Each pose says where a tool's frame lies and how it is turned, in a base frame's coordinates. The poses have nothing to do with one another.
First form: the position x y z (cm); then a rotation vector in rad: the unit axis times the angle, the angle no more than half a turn.
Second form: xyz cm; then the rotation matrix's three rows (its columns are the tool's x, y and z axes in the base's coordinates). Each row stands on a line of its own. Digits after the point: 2 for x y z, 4 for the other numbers.
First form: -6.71 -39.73 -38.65 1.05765 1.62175 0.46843
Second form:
-6.71 -39.73 -38.65
-0.0117 0.3944 0.9189
0.8236 0.5249 -0.2148
-0.5671 0.7543 -0.3310

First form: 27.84 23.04 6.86 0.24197 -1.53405 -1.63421
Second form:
27.84 23.04 6.86
-0.6128 0.4428 -0.6545
-0.6811 0.1239 0.7216
0.4006 0.8880 0.2257

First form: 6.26 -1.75 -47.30 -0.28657 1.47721 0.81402
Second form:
6.26 -1.75 -47.30
-0.1076 -0.6360 0.7642
0.3063 0.7100 0.6340
-0.9458 0.3023 0.1184

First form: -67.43 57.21 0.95 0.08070 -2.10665 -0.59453
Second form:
-67.43 57.21 0.95
-0.5786 0.1650 -0.7988
-0.2770 0.8814 0.3826
0.7672 0.4426 -0.4643

